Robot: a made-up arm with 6 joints. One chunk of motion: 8 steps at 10 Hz.
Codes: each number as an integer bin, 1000 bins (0 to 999) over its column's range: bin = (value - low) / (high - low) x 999, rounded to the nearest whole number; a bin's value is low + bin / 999 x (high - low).
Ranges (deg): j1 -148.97..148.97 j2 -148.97..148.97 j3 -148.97..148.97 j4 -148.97..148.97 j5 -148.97..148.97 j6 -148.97..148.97
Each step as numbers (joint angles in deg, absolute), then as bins.
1 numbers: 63.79 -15.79 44.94 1.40 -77.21 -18.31
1 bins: 713 447 650 504 241 438
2 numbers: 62.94 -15.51 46.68 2.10 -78.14 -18.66
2 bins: 711 447 656 507 237 437
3 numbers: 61.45 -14.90 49.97 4.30 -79.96 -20.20
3 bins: 706 450 667 514 231 432
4 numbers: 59.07 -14.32 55.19 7.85 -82.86 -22.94
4 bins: 698 451 685 526 222 423
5 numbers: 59.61 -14.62 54.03 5.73 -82.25 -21.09
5 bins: 699 450 681 519 224 429
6 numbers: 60.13 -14.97 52.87 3.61 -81.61 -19.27
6 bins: 701 449 677 512 226 435
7 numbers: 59.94 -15.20 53.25 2.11 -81.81 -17.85
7 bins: 700 449 678 507 225 440
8 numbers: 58.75 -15.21 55.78 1.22 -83.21 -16.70
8 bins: 696 449 687 504 220 444
